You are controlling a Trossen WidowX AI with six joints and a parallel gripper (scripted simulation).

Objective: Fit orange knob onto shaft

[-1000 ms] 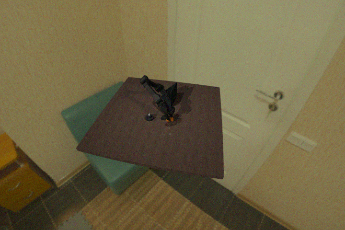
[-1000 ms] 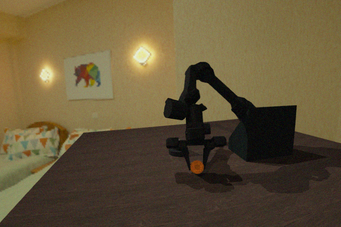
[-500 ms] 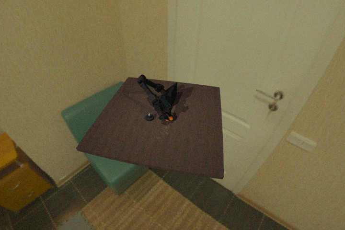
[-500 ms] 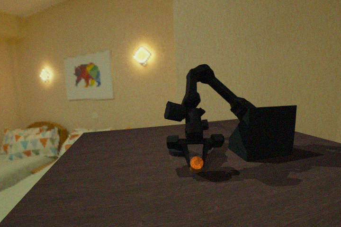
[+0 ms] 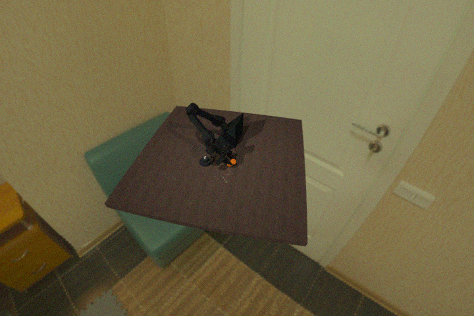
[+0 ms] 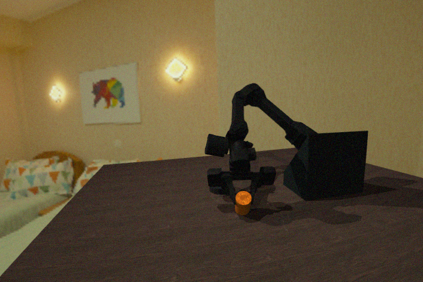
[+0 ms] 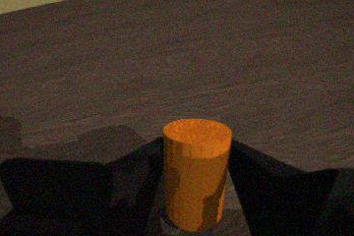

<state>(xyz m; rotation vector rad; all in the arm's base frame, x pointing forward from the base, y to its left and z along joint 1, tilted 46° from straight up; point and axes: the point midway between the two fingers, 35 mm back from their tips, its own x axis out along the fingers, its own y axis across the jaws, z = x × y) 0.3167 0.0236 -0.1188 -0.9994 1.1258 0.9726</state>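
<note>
My gripper tip is now 1 cm to the left of the orange knob. From my gripper tip the other things lie so: round pedestal 21 cm to the right, 1 cm below.
</note>
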